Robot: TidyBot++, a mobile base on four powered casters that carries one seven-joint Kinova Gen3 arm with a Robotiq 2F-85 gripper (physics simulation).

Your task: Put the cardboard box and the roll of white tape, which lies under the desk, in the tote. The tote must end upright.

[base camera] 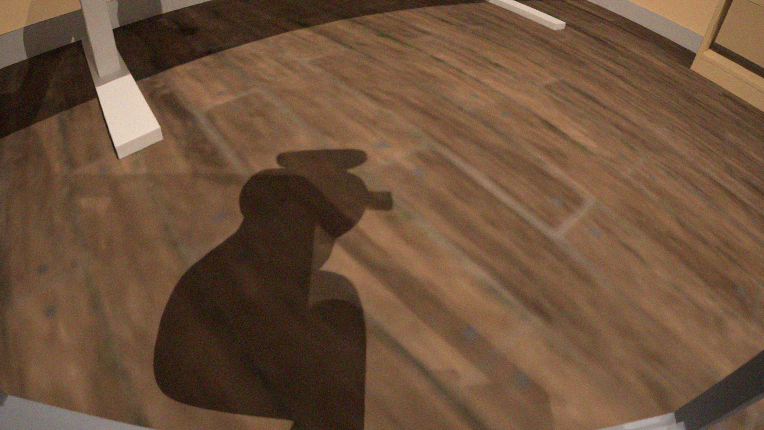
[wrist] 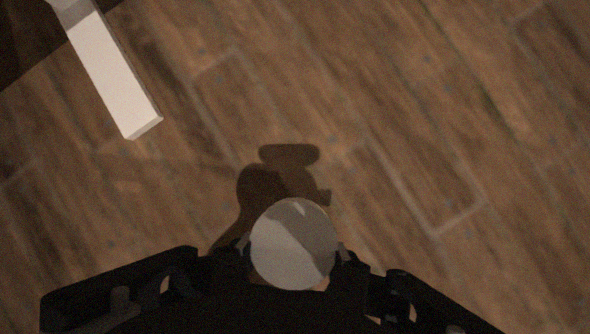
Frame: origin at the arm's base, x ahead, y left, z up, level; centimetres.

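Seen in the pictures: gripper, fingertip midpoint: (wrist: 293, 251).
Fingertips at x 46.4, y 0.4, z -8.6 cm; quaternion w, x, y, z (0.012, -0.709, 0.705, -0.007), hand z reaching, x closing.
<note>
Offsets run from my fingertips to a thing's middle. "spot": to the spot under its first point.
The roll of white tape @[dx +1.1, dy +0.0, dz +1.2 cm] (wrist: 293, 244) shows in the wrist view as a pale round disc at the lower middle, between the fingertips. My gripper (wrist: 293, 251) is shut on it and holds it above the wooden floor. The gripper does not show in the base camera view, where the arm's shadow lies on the floor. The cardboard box and the tote do not show in either view.
A white desk foot (base camera: 128, 114) (wrist: 112, 75) stands at the left, its post rising from it. Another white foot (base camera: 529, 13) is at the far top. A light wooden cabinet (base camera: 729, 74) stands at the far right, near the wall's grey baseboard @[spot: dx +131.0, dy -141.7, dz -28.1 cm] (base camera: 662, 29).
</note>
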